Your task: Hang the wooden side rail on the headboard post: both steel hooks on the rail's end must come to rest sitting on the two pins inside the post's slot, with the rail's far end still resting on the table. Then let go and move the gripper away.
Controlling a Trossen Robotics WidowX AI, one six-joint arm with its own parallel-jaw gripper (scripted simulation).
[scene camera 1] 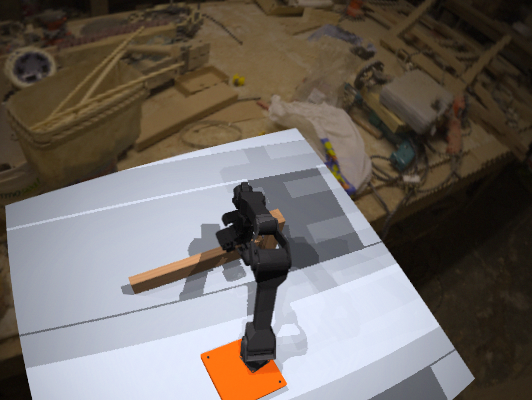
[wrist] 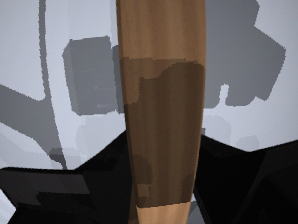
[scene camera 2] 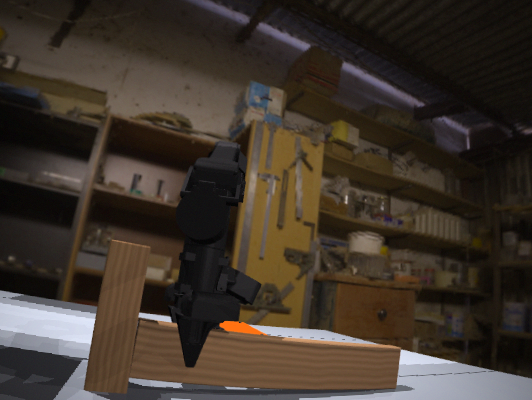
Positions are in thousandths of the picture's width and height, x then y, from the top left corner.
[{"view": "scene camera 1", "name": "my gripper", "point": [450,629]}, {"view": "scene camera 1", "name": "wooden side rail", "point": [285,699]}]
